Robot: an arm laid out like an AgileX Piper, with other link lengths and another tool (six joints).
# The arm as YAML. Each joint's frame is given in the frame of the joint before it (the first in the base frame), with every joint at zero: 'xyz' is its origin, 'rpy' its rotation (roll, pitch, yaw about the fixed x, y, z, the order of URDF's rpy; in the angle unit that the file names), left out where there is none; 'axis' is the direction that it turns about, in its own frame. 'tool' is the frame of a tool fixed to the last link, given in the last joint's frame.
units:
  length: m
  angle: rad
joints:
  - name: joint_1
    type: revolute
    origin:
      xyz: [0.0, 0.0, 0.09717]
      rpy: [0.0, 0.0, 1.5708]
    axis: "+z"
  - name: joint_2
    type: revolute
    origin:
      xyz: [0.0, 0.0, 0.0]
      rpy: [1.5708, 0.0, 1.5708]
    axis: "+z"
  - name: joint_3
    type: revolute
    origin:
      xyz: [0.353, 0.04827, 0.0]
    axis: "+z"
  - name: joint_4
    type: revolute
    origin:
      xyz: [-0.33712, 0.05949, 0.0]
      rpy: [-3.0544, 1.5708, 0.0]
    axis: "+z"
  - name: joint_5
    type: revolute
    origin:
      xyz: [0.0, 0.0, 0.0]
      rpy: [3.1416, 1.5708, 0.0]
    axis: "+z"
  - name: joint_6
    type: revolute
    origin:
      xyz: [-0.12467, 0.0, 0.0]
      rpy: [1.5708, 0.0, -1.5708]
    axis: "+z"
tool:
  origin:
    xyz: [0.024, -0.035, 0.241]
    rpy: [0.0, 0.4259, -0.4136]
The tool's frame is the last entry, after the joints.
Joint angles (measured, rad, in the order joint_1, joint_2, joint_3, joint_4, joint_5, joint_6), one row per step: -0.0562 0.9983 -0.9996 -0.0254 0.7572 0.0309; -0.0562 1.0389 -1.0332 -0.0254 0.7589 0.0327; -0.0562 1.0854 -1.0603 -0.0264 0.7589 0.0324; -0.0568 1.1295 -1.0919 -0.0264 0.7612 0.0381; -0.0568 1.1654 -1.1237 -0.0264 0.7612 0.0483; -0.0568 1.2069 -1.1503 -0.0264 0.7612 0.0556; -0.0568 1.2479 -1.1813 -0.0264 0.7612 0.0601; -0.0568 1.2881 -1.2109 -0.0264 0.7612 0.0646; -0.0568 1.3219 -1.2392 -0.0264 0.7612 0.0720; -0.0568 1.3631 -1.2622 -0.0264 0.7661 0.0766; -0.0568 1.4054 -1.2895 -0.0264 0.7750 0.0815; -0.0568 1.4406 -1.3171 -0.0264 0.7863 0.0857; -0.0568 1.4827 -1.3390 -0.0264 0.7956 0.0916; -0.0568 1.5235 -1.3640 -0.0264 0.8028 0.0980; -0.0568 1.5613 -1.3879 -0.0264 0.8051 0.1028; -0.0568 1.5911 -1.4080 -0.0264 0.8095 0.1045; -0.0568 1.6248 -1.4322 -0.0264 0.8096 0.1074; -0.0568 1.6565 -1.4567 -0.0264 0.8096 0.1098; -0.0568 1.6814 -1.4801 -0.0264 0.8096 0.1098; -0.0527 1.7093 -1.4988 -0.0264 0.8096 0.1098
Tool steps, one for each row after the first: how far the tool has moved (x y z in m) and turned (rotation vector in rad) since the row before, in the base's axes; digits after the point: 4 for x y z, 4 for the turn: 0.0114 -0.0006 0.0011 0.0019 0.0086 -0.0012; 0.0116 -0.0009 -0.0056 -0.0001 0.0194 0.0001; 0.0115 -0.0008 -0.0032 0.0052 0.0144 -0.0043; 0.0112 -0.0004 0.0009 0.0079 0.0035 -0.0067; 0.0109 -0.0004 -0.0054 0.0063 0.0144 -0.0048; 0.0119 -0.0006 -0.0030 0.0039 0.0097 -0.0030; 0.0116 -0.0005 -0.0040 0.0039 0.0103 -0.0031; 0.0105 -0.0004 -0.0019 0.0057 0.0051 -0.0051; 0.0087 -0.0004 -0.0106 0.0046 0.0228 -0.0033; 0.0086 -0.0004 -0.0102 0.0048 0.0236 -0.0037; 0.0072 -0.0004 -0.0069 0.0039 0.0186 -0.0033; 0.0066 -0.0003 -0.0141 0.0056 0.0291 -0.0046; 0.0077 -0.0003 -0.0115 0.0054 0.0226 -0.0051; 0.0085 -0.0004 -0.0097 0.0040 0.0159 -0.0038; 0.0062 -0.0003 -0.0078 0.0018 0.0140 -0.0014; 0.0088 -0.0004 -0.0073 0.0023 0.0094 -0.0023; 0.0087 -0.0004 -0.0063 0.0019 0.0071 -0.0019; 0.0081 -0.0005 -0.0029 0.0001 0.0015 0.0000; 0.0070 0.0022 -0.0075 0.0005 0.0092 0.0041
